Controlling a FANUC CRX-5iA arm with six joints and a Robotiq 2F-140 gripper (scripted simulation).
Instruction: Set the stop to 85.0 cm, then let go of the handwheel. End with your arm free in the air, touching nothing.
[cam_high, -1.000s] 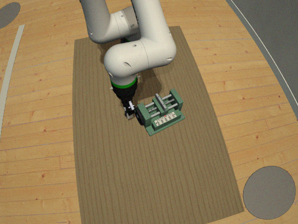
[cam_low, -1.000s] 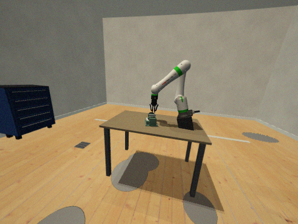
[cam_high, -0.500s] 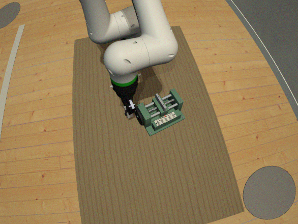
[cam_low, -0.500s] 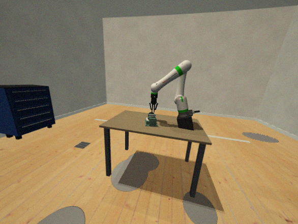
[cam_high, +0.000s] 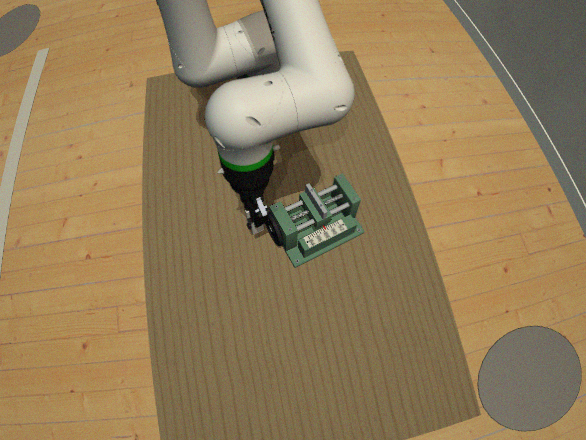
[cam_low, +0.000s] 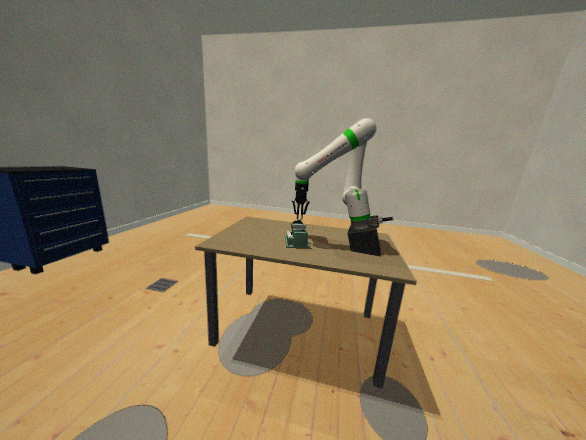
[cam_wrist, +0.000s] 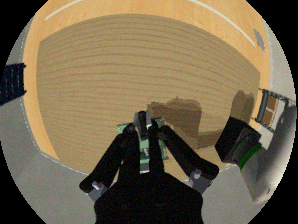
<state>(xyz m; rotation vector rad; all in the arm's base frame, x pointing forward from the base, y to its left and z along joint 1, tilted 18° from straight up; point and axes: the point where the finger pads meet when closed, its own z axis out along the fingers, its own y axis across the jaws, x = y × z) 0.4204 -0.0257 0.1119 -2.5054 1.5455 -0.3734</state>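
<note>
Now: the stop block 140 mm to the left of my hand, 40 mm behind it and 30 mm below it.
</note>
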